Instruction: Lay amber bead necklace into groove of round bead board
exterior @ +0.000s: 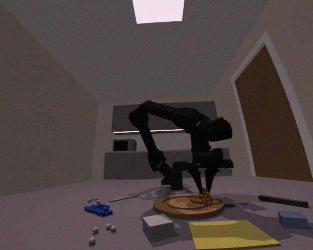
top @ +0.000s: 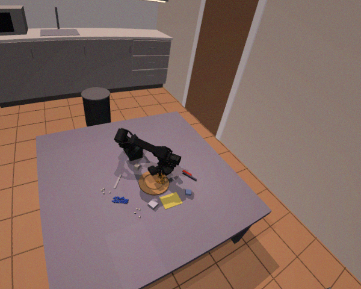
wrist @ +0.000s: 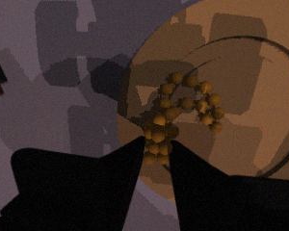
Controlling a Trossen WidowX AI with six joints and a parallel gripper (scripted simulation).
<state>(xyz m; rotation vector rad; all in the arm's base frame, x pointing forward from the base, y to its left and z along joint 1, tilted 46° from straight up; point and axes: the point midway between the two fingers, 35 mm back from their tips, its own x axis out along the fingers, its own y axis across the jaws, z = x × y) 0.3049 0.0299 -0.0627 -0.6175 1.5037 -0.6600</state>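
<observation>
Right now my gripper tip is 1 cm short of the round wooden bead board, 6 cm to the left of it and 2 cm above it. From my gripper tip the other things lie so: blue block 19 cm ahead, 9 cm to the left, 2 cm below; red-and-black tool 7 cm ahead, 19 cm to the left, 2 cm below; yellow pad 18 cm ahead, 4 cm to the right, 3 cm below.
</observation>
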